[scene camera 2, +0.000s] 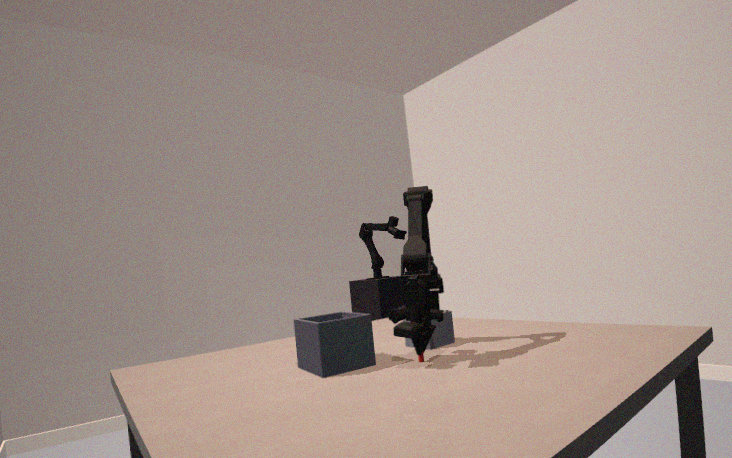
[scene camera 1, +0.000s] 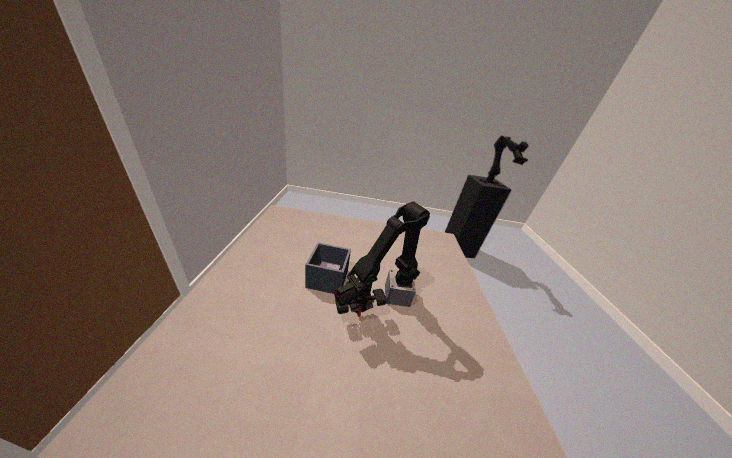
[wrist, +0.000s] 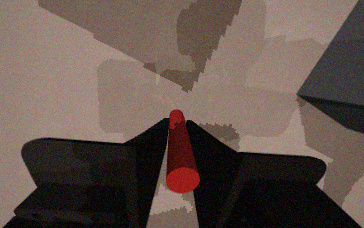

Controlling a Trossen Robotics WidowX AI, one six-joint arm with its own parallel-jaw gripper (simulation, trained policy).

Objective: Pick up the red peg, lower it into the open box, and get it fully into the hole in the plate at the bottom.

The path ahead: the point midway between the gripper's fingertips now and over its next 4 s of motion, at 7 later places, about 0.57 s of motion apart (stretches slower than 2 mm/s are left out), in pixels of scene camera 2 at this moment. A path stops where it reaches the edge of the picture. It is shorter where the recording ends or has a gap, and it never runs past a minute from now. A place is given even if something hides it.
My gripper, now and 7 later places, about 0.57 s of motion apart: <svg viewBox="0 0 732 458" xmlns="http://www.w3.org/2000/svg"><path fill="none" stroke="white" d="M420 353L414 342L394 319L367 303L351 303L340 310L335 324L334 337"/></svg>
